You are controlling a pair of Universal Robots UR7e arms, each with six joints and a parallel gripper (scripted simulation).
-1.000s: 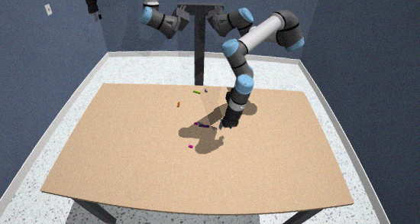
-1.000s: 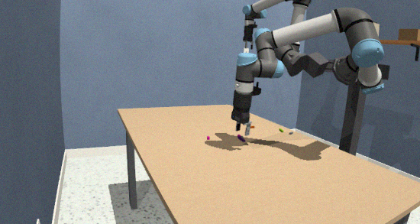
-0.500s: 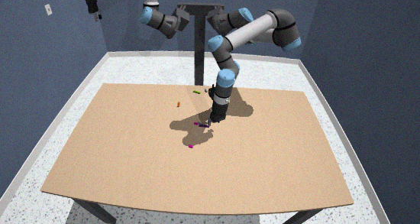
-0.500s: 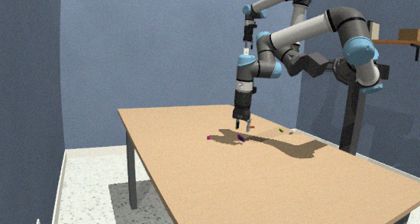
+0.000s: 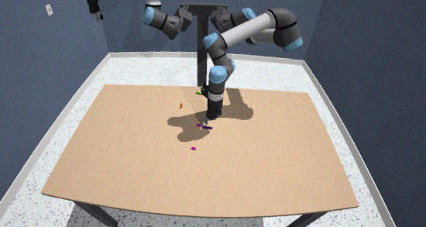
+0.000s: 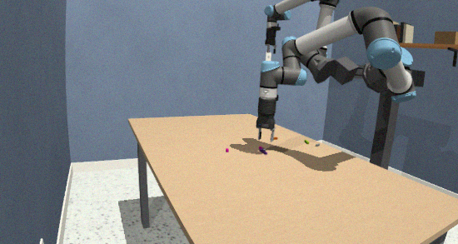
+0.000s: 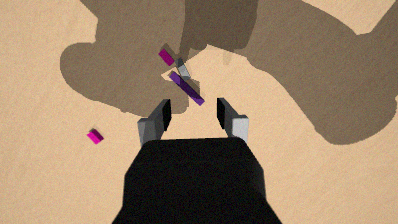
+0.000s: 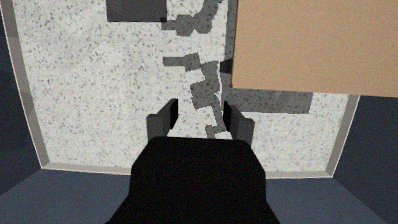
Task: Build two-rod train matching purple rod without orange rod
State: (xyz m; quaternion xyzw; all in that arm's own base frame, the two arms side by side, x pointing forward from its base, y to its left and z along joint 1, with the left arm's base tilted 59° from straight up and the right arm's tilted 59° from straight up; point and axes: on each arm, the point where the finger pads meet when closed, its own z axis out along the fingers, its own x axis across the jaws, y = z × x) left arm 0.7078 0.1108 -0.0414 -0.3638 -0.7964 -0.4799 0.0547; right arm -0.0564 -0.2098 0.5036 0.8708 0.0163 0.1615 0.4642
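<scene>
The purple rod lies 10 mm behind my left hand, 10 mm to the right of it and 80 mm below it. Round my left hand: lime rod: 320 mm behind, 10 mm to the right, 80 mm below; orange rod: 210 mm behind, 150 mm to the right, 80 mm below.
</scene>
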